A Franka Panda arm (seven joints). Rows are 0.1 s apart.
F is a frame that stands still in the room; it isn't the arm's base.
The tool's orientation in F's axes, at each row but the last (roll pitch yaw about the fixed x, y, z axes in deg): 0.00, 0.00, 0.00; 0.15, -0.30, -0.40; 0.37, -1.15, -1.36; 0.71, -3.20, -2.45; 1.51, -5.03, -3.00; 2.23, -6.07, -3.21; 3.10, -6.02, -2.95; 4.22, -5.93, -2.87; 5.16, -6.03, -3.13
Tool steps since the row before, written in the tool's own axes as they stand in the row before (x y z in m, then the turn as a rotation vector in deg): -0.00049, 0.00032, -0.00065, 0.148, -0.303, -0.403; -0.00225, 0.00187, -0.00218, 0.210, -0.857, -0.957; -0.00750, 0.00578, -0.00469, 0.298, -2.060, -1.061; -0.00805, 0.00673, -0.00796, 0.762, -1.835, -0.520; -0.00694, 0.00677, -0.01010, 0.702, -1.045, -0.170; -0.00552, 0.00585, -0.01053, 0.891, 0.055, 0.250; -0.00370, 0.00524, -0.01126, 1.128, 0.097, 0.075; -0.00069, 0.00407, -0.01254, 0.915, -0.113, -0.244; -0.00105, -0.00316, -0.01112, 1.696, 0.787, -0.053
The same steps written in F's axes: -0.00049, 0.00032, -0.00065, 0.148, -0.303, -0.403; -0.00223, 0.00189, -0.00219, 0.209, -0.856, -0.958; -0.00727, 0.00598, -0.00480, 0.271, -2.060, -1.068; -0.00730, 0.00715, -0.00831, 0.712, -1.861, -0.499; -0.00567, 0.00734, -0.01049, 0.661, -1.076, -0.135; -0.00404, 0.00649, -0.01082, 0.861, -0.003, 0.345; -0.00223, 0.00596, -0.01129, 1.117, 0.035, 0.198; 0.00082, 0.00495, -0.01221, 0.930, -0.141, -0.156; 0.00003, -0.00215, -0.01141, 1.725, 0.695, 0.196
